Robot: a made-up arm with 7 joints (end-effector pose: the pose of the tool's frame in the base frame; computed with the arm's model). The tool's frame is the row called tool.
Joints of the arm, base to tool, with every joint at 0 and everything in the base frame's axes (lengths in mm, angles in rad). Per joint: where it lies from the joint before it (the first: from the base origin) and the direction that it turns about. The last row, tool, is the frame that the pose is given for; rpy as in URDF.
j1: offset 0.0 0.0 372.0 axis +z
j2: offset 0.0 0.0 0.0 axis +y
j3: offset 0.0 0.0 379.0 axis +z
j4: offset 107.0 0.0 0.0 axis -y
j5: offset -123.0 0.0 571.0 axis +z
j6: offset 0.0 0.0 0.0 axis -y
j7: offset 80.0 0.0 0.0 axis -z
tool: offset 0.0 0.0 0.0 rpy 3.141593 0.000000 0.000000
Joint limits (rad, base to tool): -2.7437..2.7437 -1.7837..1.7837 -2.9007..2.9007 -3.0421..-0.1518 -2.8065..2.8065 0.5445..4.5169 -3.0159..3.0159
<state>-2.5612 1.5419 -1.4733 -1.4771 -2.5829 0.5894 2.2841</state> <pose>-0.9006 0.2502 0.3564 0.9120 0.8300 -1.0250</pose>
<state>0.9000 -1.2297 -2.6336 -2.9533 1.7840 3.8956 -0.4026</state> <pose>0.0804 -0.0630 0.0528 -0.4967 2.6593 1.4525</pose>
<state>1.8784 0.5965 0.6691 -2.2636 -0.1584 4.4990 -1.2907</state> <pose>-0.4840 0.3378 0.2615 0.2920 -1.4587 -1.3167</pose>
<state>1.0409 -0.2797 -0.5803 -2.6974 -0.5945 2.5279 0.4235</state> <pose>0.4655 0.2781 0.4023 2.8843 0.7731 0.2690</pose>
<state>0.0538 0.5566 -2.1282 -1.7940 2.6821 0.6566 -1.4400</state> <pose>-0.0616 -0.6567 0.9235 -1.6360 -0.8414 -2.5022</pose>
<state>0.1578 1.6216 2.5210 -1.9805 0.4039 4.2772 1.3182</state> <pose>0.2836 0.4244 0.8562 -0.2983 1.3029 1.3606</pose>
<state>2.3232 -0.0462 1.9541 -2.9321 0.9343 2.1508 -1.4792</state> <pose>-0.2013 -0.3274 0.1531 -1.8639 1.5531 -0.7664</pose>
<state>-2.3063 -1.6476 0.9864 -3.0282 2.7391 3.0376 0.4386</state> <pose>0.0045 -0.2454 0.5347 1.0790 1.6996 -2.3534</pose>
